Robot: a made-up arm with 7 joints.
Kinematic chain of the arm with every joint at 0, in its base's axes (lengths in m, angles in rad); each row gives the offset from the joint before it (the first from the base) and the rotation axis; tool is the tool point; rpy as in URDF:
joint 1: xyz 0 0 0.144 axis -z
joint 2: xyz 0 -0.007 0.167 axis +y
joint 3: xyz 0 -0.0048 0.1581 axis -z
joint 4: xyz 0 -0.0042 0.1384 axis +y
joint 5: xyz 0 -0.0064 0.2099 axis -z
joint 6: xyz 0 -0.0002 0.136 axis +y
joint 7: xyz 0 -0.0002 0.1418 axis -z
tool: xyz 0 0 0 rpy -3.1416 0 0
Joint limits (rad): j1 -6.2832..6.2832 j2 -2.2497..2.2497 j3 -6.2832..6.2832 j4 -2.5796..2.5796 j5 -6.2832..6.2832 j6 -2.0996..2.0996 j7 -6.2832..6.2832
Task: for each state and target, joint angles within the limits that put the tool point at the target. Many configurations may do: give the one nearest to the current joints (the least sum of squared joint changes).
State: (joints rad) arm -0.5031 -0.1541 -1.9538 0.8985 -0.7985 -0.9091 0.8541
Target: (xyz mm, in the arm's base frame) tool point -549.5 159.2 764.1
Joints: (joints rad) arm -0.1772 -0.7242 -2.1046 0.7340 -0.7537 -0.5637 0.8541
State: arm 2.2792 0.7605 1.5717 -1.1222 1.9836 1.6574 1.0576
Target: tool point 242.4 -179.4 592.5
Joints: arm 2.1391 0.6345 1.5049 -1.5231 2.1180 1.7634 1.0576
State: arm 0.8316 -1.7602 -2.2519 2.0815 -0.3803 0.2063 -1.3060
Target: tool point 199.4 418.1 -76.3
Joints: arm 1.0595 -1.8970 -2.2169 1.4015 -0.3804 0.0112 -1.3060
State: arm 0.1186 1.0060 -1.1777 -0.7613 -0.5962 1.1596 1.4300
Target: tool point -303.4 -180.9 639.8
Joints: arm 0.4708 0.4068 -0.9775 -1.9315 -0.9109 1.1363 1.4300
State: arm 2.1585 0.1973 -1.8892 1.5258 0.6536 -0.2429 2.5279
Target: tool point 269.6 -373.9 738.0
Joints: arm 2.2891 0.3736 -1.6819 1.3321 0.6344 -0.2209 2.5279
